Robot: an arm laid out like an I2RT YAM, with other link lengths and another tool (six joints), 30 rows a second.
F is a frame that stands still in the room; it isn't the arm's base.
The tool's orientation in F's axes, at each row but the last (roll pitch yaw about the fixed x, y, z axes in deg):
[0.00 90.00 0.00]
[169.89 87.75 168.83]
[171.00 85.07 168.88]
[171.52 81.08 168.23]
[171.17 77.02 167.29]
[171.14 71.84 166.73]
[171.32 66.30 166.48]
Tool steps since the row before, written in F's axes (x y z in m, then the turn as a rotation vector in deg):
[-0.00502 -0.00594 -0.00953 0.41 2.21 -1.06]
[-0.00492 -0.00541 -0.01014 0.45 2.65 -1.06]
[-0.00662 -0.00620 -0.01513 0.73 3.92 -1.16]
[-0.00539 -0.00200 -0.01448 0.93 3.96 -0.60]
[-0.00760 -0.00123 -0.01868 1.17 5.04 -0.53]
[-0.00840 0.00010 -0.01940 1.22 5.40 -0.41]
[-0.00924 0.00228 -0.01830 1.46 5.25 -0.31]
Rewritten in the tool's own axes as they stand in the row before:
[0.00953 -0.00594 -0.00502 1.06 2.21 0.41]
[0.01028 -0.00557 -0.00442 1.06 2.65 0.44]
[0.01553 -0.00665 -0.00508 1.16 3.93 0.68]
[0.01506 -0.00265 -0.00299 0.58 3.99 0.79]
[0.01981 -0.00241 -0.00317 0.51 5.09 0.94]
[0.02099 -0.00154 -0.00201 0.41 5.46 0.93]
[0.02058 0.00026 -0.00133 0.21 5.34 1.12]

